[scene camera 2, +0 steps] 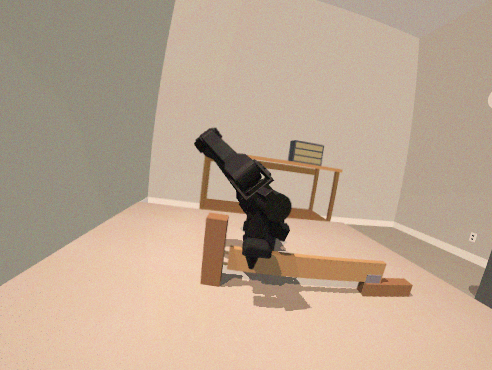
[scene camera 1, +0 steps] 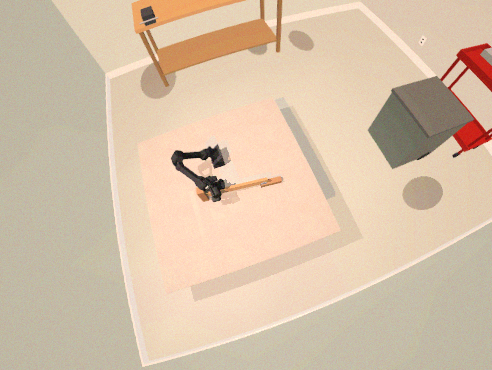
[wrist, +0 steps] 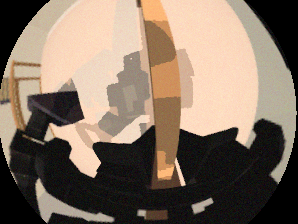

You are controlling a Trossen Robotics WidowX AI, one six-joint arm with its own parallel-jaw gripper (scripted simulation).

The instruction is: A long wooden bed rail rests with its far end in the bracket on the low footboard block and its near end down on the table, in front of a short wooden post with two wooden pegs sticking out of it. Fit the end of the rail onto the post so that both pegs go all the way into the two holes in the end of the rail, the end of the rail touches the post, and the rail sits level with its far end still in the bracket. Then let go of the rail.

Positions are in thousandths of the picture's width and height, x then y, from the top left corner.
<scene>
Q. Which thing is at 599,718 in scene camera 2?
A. A wooden bed rail.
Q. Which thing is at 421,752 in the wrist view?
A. The gripper.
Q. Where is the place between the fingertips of the gripper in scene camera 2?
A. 509,720
</scene>
